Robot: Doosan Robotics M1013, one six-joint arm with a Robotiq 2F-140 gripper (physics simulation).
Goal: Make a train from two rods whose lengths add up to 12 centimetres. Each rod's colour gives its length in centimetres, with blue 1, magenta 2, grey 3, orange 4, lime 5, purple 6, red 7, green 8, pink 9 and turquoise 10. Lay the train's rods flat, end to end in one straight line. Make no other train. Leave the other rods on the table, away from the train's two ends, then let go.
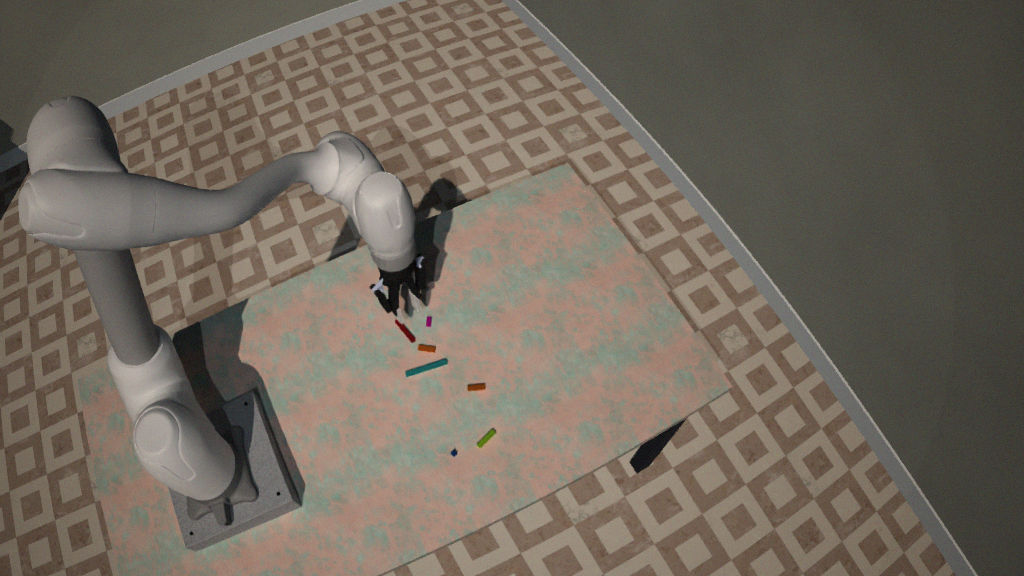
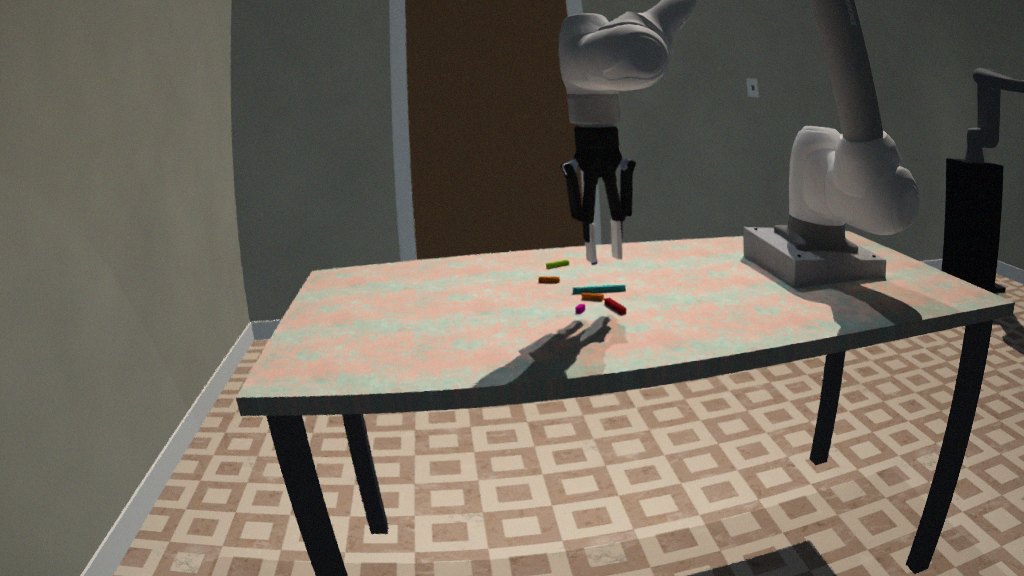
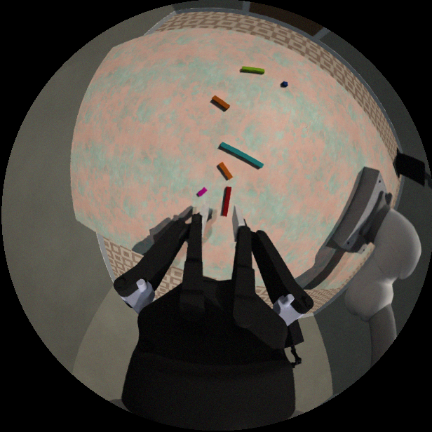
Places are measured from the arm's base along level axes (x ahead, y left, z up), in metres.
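Pixels of known places: gripper, fingertip midpoint: [image 1: 407, 313] [image 2: 604, 259]; arm's base, link origin: [image 1: 216, 473] [image 2: 815, 241].
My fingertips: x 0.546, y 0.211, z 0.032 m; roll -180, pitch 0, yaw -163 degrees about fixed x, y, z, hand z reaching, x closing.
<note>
Ahead of a thing's pixels: the offset from my fingertips to its top centre. Level surfaces: height alone.
My gripper [image 1: 411, 312] [image 2: 604, 259] [image 3: 220, 210] is partly open, empty and above the table, near the red rod @[dz -0.077, dx -0.016, dy +0.005 m] [image 1: 405, 330] [image 2: 615, 306] [image 3: 226, 201]. A short magenta rod @[dz -0.077, dx +0.045, dy +0.007 m] [image 1: 428, 321] [image 2: 580, 308] [image 3: 201, 192] lies beside the red one. One orange rod @[dz -0.077, dx +0.017, dy -0.058 m] [image 1: 426, 348] [image 2: 592, 296] [image 3: 225, 171] lies between the red rod and the turquoise rod @[dz -0.077, dx +0.000, dy -0.105 m] [image 1: 426, 367] [image 2: 599, 289] [image 3: 241, 155], at an angle. Another orange rod @[dz -0.077, dx +0.089, dy -0.192 m] [image 1: 476, 386] [image 2: 549, 280] [image 3: 220, 103] lies apart. A lime rod @[dz -0.077, dx +0.065, dy -0.315 m] [image 1: 486, 437] [image 2: 557, 264] [image 3: 252, 70] lies near the small blue rod @[dz -0.077, dx -0.014, dy -0.322 m] [image 1: 453, 452] [image 3: 284, 84]. All lie flat, apart from each other.
The rods lie on a pink and green mottled table @[dz -0.087 m] [image 1: 558, 286] [image 2: 429, 322] [image 3: 125, 125]. The arm's grey base block [image 1: 282, 469] [image 2: 769, 261] [image 3: 354, 210] stands on the table. The gripper's shadow falls on the table beside the magenta and red rods.
</note>
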